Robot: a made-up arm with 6 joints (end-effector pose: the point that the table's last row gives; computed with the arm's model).
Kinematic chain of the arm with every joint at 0, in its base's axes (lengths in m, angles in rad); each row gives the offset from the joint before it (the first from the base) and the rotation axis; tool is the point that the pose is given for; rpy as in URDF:
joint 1: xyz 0 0 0.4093 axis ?
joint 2: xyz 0 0 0 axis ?
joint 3: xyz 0.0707 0 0.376 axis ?
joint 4: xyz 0.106 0 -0.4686 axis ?
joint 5: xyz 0 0 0 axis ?
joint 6: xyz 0.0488 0 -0.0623 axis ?
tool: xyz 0 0 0 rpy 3.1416 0 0
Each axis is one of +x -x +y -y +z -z.
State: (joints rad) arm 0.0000 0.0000 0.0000 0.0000 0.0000 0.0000
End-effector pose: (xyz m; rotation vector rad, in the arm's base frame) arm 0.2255 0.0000 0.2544 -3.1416 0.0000 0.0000
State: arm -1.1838 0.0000 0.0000 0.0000 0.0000 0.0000
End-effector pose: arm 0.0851 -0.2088 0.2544 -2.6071 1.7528 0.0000
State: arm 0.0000 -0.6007 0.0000 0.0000 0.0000 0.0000
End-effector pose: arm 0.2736 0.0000 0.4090 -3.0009 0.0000 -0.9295
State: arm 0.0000 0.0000 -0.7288 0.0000 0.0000 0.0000
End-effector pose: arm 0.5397 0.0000 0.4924 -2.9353 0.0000 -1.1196
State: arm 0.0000 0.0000 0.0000 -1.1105 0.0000 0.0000
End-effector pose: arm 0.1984 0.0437 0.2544 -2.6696 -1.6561 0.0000
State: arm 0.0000 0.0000 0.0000 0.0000 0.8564 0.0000
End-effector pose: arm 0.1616 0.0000 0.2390 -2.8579 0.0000 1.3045
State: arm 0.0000 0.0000 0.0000 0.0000 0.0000 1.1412
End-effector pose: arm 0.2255 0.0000 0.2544 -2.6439 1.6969 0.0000
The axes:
joint 1: +z
joint 2: +y
joint 3: +y
joint 4: -z
joint 5: +y
joint 6: -z

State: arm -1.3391 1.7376 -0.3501 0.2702 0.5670 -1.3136
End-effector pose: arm -0.0384 0.1538 0.0659 -1.1923 0.2817 0.5414
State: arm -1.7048 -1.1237 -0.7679 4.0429 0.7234 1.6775
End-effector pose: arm -0.0272 -0.1748 0.9116 0.3949 -0.8126 0.4771
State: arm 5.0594 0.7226 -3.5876 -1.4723 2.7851 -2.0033
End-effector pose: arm 0.0466 -0.3264 1.0827 2.8758 -0.9578 -0.6515
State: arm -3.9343 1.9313 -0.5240 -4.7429 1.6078 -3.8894
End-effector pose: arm 0.0698 -0.1620 0.0240 0.0706 -1.6425 1.1027
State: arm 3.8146 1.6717 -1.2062 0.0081 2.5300 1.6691
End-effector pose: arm -0.1513 -0.1214 -0.1107 0.0932 0.1603 2.3300
